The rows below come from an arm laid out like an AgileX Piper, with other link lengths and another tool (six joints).
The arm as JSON. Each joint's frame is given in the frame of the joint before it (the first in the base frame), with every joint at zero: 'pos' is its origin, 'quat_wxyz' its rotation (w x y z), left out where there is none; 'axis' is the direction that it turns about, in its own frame. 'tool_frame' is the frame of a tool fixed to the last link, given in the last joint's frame.
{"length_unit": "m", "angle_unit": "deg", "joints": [
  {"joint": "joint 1", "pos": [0.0, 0.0, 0.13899], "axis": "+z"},
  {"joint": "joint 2", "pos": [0.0, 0.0, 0.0], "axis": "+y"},
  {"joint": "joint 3", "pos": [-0.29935, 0.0, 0.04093], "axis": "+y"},
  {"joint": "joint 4", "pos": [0.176, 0.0, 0.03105], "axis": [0.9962, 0.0, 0.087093]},
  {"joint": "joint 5", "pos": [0.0, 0.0, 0.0], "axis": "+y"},
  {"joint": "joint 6", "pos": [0.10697, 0.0, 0.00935], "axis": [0.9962, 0.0, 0.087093]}
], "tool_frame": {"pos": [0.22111, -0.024, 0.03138], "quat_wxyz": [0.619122, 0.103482, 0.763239, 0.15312]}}
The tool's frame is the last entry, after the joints.
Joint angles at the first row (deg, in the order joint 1, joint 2, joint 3, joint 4, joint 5, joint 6):
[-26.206 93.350 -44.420 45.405 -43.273 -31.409]
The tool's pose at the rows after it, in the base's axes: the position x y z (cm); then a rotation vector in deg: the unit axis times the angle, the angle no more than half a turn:
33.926, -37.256, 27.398, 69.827, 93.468, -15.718
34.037, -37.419, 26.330, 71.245, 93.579, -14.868
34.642, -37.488, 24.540, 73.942, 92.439, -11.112
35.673, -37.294, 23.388, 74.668, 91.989, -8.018
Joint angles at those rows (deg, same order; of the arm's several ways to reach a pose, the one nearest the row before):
[-26.207 93.489 -44.420 46.820 -42.402 -31.409]
[-26.205 94.644 -44.423 47.128 -42.401 -30.173]
[-26.206 96.801 -44.420 46.125 -42.402 -24.734]
[-26.205 98.635 -44.419 43.531 -42.520 -19.694]

